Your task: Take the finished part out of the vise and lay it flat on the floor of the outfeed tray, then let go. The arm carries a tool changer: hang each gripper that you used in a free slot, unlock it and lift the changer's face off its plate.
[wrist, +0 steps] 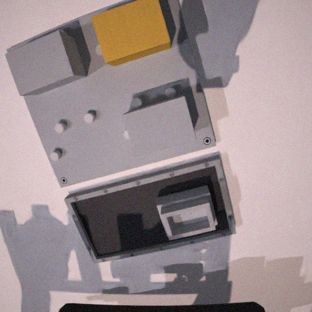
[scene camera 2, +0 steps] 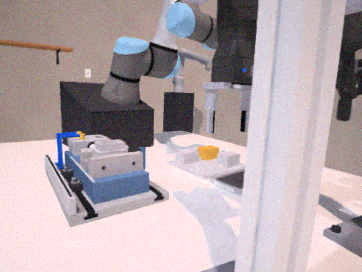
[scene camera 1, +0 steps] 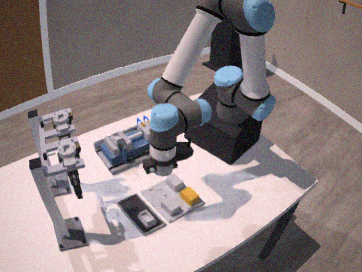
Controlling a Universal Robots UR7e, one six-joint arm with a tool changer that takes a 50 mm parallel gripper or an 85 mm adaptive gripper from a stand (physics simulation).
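Where they show: arm's base, origin of its link: [scene camera 2: 120, 97] [scene camera 1: 234, 110].
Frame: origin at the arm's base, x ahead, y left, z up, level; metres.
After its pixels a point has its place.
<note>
The vise [scene camera 1: 114, 155] @(z -0.128, x 0.486, y -0.195 m) [scene camera 2: 121, 185] @(z -0.148, x 0.501, y -0.251 m) has a blue body and grey jaws. A light grey part [scene camera 2: 108, 146] @(z -0.084, x 0.453, y -0.254 m) shows on top between its jaws; in scene camera 1 it is hard to tell from the jaws. The outfeed tray [scene camera 1: 131, 206] @(z -0.187, x 0.565, y 0.029 m) [wrist: 138, 183] has a dark floor and a grey rim. A grey piece with a rectangular opening [scene camera 1: 142, 215] @(z -0.167, x 0.567, y 0.103 m) [wrist: 184, 201] sits inside near one end. The mounted gripper [scene camera 2: 227, 124] hangs in the air, away from the vise, with its two fingers pointing down and wide apart. It is open with nothing between the fingers. Its fingertips are hidden in scene camera 1.
A light plate [scene camera 1: 165, 196] @(z -0.185, x 0.428, y 0.066 m) [wrist: 100, 145] with pegs, grey blocks and a yellow block [scene camera 1: 190, 196] @(z -0.150, x 0.376, y 0.147 m) [scene camera 2: 208, 152] @(z -0.160, x 0.386, y 0.113 m) [wrist: 132, 32] lies beside the tray. The tool stand [scene camera 1: 50, 200] @(z 0.036, x 0.873, y 0.025 m) holds two tool units. Its post [scene camera 2: 290, 150] @(z -0.012, x 0.812, y -0.289 m) hides much of scene camera 2. Blue bent pieces [scene camera 2: 60, 150] @(z -0.119, x 0.291, y -0.302 m) rise beside the vise.
</note>
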